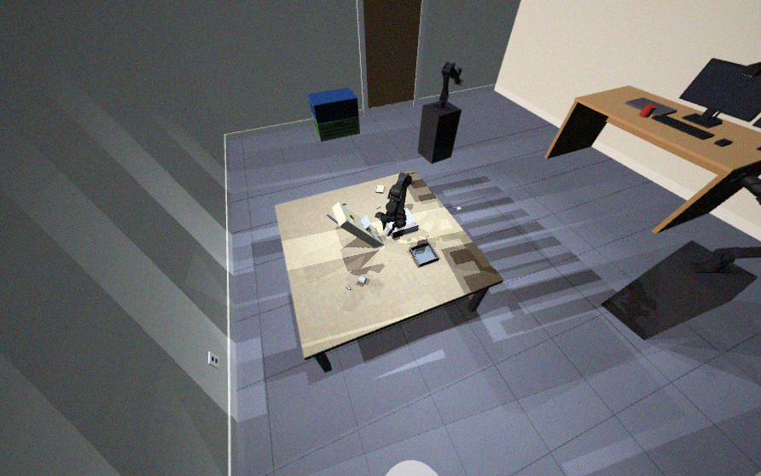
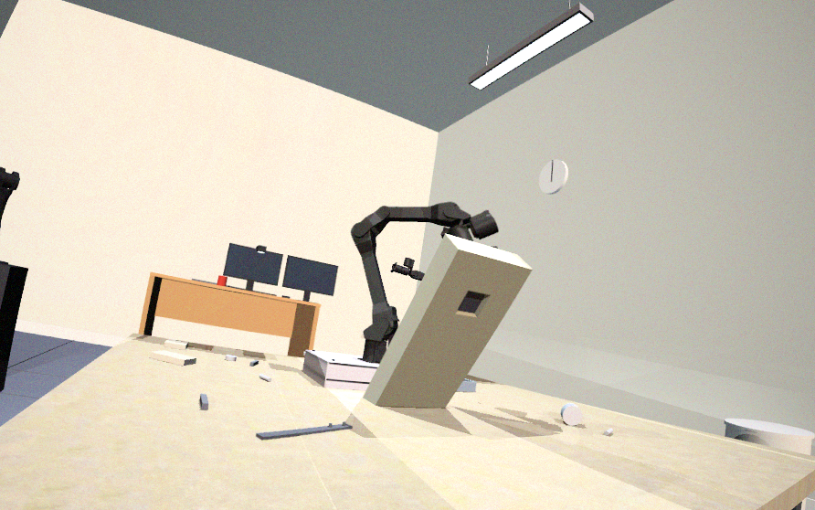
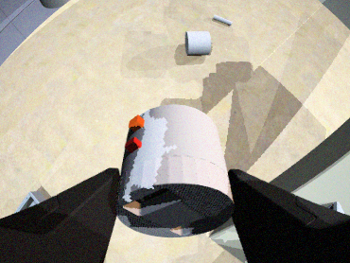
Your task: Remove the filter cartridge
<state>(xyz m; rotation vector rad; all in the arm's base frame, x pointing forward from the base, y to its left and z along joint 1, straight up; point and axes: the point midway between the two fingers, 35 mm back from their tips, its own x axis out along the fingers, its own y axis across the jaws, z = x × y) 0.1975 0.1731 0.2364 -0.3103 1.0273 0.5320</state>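
Now: the blue-floored tray 24 cm behind my gripper tip, 11 cm to the left of it and 26 cm below it. From my gripper tip the other things lie so: service panel: 10 cm ahead, 22 cm to the right, 9 cm below; round filter cartridge: right at my gripper tip.
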